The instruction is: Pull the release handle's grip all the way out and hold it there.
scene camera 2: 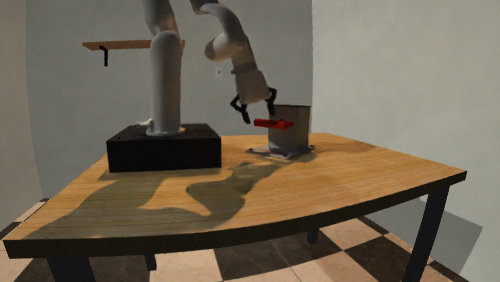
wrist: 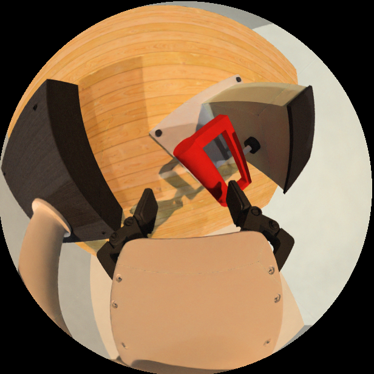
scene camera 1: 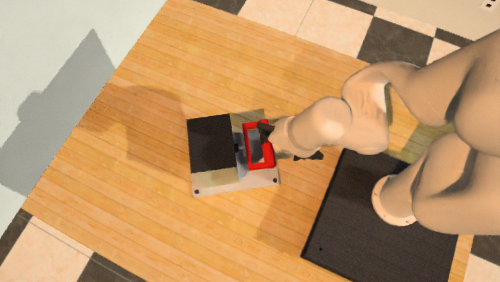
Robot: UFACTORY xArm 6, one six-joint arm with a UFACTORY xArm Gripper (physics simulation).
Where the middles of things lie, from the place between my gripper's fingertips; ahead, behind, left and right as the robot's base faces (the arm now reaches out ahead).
I see the pale base plate [scene camera 1: 266, 177] 120 mm ahead of my hand, 30 mm to the left of it and 120 mm below it.
